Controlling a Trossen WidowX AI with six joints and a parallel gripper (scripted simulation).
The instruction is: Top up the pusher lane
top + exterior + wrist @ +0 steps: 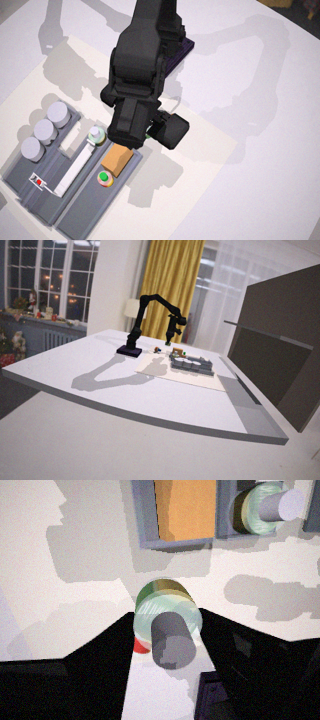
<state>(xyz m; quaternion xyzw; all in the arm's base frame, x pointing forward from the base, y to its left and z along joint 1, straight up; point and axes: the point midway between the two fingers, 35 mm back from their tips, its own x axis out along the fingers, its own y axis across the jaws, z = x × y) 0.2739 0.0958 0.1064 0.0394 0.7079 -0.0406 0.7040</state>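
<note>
Right now the orange box is 8 cm ahead of my gripper tip, 6 cm below it and 3 cm to the right of it. From my gripper tip the other things lie so: red mark 25 cm ahead, 15 cm to the right, 2 cm below; then grey rack 21 cm ahead, 14 cm to the right, 8 cm below.
</note>
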